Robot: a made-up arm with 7 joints.
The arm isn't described. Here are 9 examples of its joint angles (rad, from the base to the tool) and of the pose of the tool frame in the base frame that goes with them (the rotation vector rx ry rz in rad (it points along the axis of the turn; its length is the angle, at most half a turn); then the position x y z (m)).
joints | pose
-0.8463 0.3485 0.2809 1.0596 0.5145 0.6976 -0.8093 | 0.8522 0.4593 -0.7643 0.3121 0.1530 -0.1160
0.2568 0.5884 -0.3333 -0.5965 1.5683 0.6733 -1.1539 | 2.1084 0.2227 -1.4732 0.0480 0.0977 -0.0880
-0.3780 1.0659 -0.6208 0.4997 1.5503 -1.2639 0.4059 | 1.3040 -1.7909 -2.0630 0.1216 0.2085 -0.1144
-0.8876 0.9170 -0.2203 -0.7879 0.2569 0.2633 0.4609 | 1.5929 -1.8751 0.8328 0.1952 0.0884 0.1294
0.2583 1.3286 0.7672 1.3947 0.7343 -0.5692 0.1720 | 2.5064 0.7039 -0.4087 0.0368 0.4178 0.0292
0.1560 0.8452 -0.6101 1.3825 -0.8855 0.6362 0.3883 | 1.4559 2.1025 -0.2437 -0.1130 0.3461 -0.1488
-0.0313 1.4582 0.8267 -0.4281 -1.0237 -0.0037 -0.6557 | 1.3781 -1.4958 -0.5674 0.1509 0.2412 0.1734
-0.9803 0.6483 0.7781 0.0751 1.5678 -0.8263 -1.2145 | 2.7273 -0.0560 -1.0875 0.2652 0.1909 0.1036
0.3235 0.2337 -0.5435 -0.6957 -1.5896 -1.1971 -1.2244 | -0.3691 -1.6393 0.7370 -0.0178 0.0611 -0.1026
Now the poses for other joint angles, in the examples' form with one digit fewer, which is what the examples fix.
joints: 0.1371 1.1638 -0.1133 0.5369 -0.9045 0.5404 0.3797
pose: 1.526 1.006 0.119 0.072 0.369 -0.100
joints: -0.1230 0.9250 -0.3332 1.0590 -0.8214 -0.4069 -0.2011
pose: 1.372 0.185 -0.011 0.084 0.326 -0.131
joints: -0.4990 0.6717 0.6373 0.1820 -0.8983 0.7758 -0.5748
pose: 0.354 -0.538 -0.011 0.249 0.273 -0.019
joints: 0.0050 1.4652 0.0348 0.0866 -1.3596 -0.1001 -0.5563
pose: 0.900 -0.630 -0.360 0.170 0.312 0.038
